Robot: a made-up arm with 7 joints. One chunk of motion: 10 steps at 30 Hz.
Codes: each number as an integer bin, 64 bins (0 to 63) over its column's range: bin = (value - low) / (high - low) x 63, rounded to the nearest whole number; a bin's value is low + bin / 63 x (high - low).
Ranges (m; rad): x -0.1..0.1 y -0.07..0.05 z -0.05..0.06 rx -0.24..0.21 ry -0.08..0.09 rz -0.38..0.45
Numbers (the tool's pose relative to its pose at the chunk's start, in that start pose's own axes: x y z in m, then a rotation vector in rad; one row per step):
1: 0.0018 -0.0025 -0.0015 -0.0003 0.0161 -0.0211
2: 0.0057 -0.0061 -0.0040 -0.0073 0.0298 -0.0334
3: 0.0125 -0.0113 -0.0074 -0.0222 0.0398 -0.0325
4: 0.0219 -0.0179 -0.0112 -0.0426 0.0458 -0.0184
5: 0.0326 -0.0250 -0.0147 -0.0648 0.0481 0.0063
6: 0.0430 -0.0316 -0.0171 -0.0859 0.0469 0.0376
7: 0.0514 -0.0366 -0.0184 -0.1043 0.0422 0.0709
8: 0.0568 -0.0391 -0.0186 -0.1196 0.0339 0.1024
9: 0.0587 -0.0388 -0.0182 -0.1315 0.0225 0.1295
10: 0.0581 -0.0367 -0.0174 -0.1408 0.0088 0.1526
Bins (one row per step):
1: 32 35 28 34 36 27
2: 33 34 26 33 41 26
3: 35 31 24 30 44 26
4: 38 27 22 28 47 27
5: 42 24 20 25 47 29
6: 45 20 19 22 47 32
7: 48 18 18 19 45 34
8: 49 16 18 17 42 37
9: 50 16 18 15 38 39
10: 50 17 19 14 33 40

